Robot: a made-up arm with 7 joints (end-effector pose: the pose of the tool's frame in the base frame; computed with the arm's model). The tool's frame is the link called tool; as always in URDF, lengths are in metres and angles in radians. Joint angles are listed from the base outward.
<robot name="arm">
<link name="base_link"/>
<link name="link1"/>
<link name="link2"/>
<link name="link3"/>
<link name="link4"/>
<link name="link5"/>
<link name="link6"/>
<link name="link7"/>
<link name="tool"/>
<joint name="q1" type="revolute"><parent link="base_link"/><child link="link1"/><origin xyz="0 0 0.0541" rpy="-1.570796 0 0"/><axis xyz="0 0 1"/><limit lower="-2.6" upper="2.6" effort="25" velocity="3.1"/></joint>
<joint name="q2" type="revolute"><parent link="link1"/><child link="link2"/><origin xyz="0.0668 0.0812 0.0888" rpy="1.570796 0 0"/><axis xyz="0 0 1"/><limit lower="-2.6" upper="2.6" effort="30" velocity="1.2"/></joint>
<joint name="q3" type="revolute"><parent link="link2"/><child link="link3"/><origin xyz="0.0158 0.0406 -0.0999" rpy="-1.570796 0 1.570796"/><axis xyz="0 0 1"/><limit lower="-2.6" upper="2.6" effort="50" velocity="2.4"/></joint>
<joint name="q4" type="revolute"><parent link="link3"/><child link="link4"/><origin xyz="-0.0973 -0.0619 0.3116" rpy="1.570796 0 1.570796"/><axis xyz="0 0 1"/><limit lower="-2.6" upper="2.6" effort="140" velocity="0.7"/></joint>
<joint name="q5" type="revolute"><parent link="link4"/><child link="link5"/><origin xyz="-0.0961 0.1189 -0.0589" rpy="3.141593 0 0"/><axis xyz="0 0 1"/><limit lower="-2.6" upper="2.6" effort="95" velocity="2.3"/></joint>
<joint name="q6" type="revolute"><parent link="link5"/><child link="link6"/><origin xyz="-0.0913 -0.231 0.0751" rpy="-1.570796 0 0"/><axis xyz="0 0 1"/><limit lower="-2.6" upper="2.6" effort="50" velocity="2.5"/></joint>
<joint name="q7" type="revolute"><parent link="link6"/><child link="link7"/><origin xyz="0.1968 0.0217 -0.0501" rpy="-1.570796 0 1.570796"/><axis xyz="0 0 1"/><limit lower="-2.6" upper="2.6" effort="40" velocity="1.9"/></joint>
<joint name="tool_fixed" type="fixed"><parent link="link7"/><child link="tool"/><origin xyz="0.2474 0.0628 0.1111" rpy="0 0 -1.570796"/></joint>
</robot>
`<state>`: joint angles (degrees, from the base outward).
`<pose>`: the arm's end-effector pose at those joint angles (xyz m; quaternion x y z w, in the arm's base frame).
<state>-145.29 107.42 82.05 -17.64 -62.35 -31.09 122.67</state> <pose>-0.0130 -0.7155 -0.3045 -0.7213 0.1964 -0.5283 0.4025</pose>
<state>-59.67 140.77 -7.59 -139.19 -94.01 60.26 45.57</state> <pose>0.7645 -0.3858 0.3560 -0.1461 -0.2344 -0.9547 0.1105</pose>
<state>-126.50 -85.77 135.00 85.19 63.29 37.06 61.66</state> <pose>0.0675 0.7926 0.6727 0.1979 -0.2059 -0.3182 0.9040</pose>
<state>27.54 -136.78 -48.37 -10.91 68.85 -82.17 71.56</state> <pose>0.1892 0.3861 -0.8001 -0.4105 0.3464 -0.8119 0.2288</pose>
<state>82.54 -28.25 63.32 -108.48 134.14 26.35 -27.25</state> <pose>-0.1973 0.2477 0.0202 0.6229 -0.5591 0.4680 0.2835</pose>
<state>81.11 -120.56 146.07 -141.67 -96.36 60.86 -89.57</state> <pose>-0.0404 0.3495 -0.3195 0.9289 -0.3129 0.1965 0.0240</pose>
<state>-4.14 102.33 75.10 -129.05 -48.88 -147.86 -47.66</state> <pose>0.4163 -0.1974 0.3061 -0.3331 0.8187 0.4562 0.1031</pose>
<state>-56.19 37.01 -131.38 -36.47 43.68 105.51 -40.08</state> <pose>-0.1377 -0.2410 -0.7232 -0.8724 -0.1103 -0.3135 0.3585</pose>
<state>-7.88 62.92 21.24 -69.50 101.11 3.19 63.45</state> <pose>0.2642 0.1089 -0.1427 0.0288 0.9613 -0.1657 0.2183</pose>
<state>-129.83 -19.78 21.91 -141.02 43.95 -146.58 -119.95</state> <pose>0.4114 -0.1056 0.0995 -0.4347 -0.6416 -0.2199 0.5924</pose>
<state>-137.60 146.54 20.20 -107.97 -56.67 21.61 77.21</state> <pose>-0.2151 -0.0446 1.0299 0.6397 -0.3288 -0.5046 0.4775</pose>
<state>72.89 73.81 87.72 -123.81 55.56 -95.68 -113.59</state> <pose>0.1673 -0.2323 -0.0649 -0.7623 -0.0333 0.6440 0.0541</pose>
